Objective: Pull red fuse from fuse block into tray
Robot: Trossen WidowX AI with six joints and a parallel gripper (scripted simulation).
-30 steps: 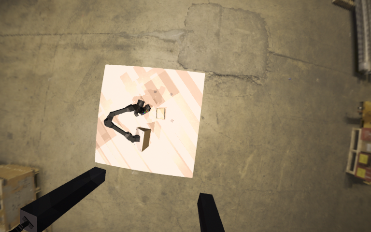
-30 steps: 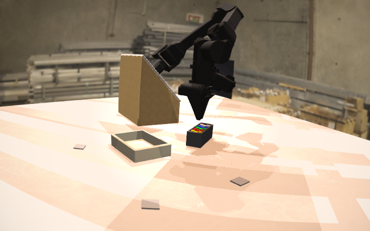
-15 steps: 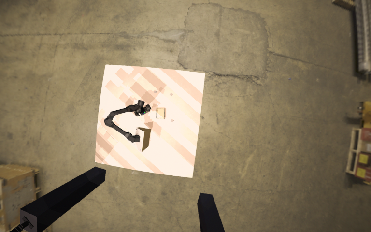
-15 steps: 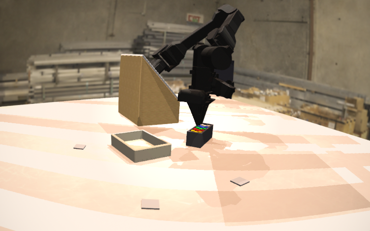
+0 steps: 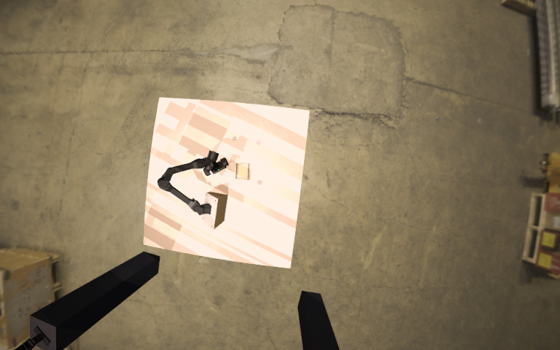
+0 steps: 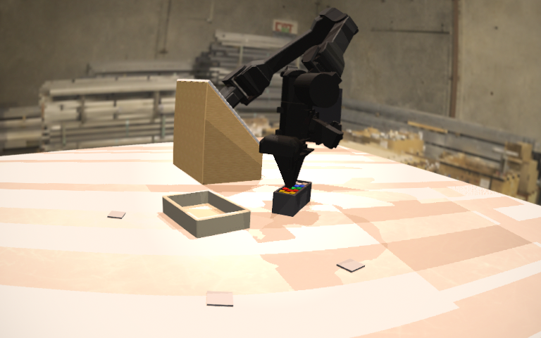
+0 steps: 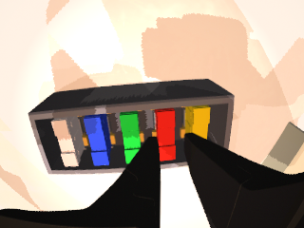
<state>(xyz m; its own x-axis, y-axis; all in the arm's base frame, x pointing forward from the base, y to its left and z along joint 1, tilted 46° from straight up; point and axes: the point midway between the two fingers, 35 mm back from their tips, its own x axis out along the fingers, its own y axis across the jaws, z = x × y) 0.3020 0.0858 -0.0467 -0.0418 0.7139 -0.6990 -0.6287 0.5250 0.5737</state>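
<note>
My gripper tip is now 20 mm above the red fuse. The rest, counted from my gripper tip: tray 170 mm to the right, 40 mm below.
</note>
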